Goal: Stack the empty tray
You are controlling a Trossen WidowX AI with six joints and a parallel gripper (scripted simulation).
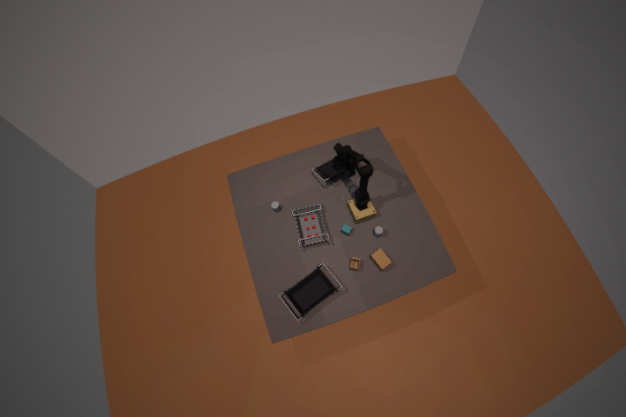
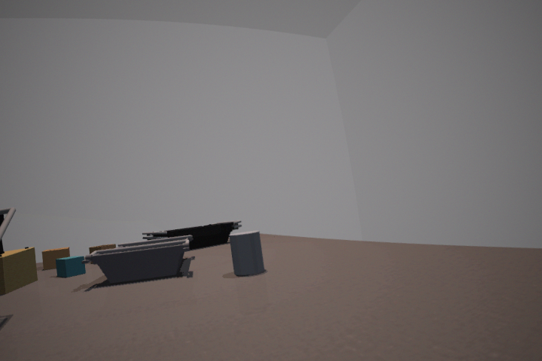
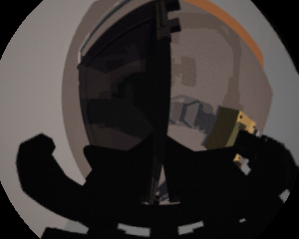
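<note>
Now: gripper tip 80 mm to the left of the black tray and 10 mm short of it. Also, from my gripper tip: tan box 600 mm to the left, 240 mm ahead, 80 mm below; teal block 360 mm to the left, 180 mm ahead, 70 mm below; flat tan block 650 mm to the left, 80 mm ahead, 70 mm below.
</note>
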